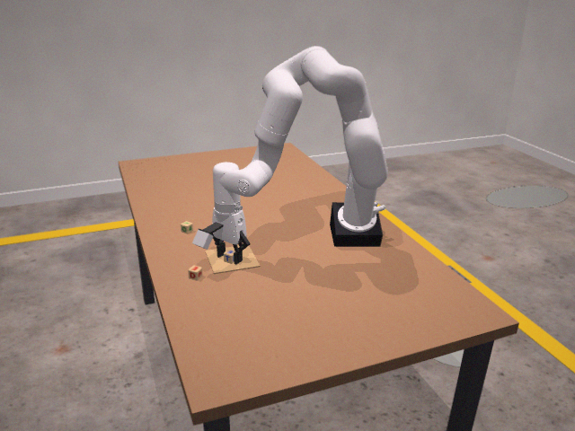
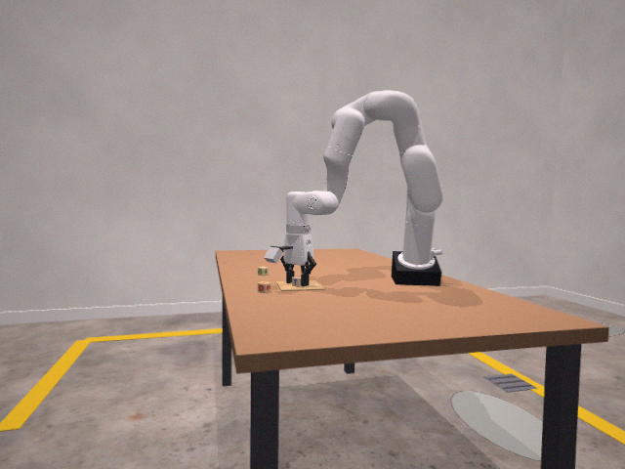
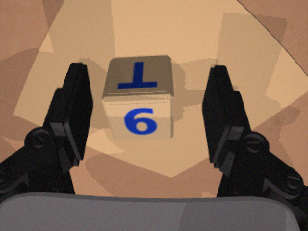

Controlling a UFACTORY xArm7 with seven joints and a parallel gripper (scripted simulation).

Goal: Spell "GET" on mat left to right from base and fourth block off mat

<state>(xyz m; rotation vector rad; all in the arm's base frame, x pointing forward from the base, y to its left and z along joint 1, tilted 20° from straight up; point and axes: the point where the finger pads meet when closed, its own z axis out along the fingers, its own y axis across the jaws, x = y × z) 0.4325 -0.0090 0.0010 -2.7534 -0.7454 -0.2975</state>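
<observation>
My hand is 10 mm past the tan mat, 10 mm to the left of it and 20 mm above it. The rest, counted from my hand: green-lettered block (80 mm ahead, 240 mm to the right, 10 mm below); black-lettered block (90 mm behind, 230 mm to the right, 10 mm below); red-lettered block (120 mm ahead, 50 mm to the left, 10 mm below).
</observation>
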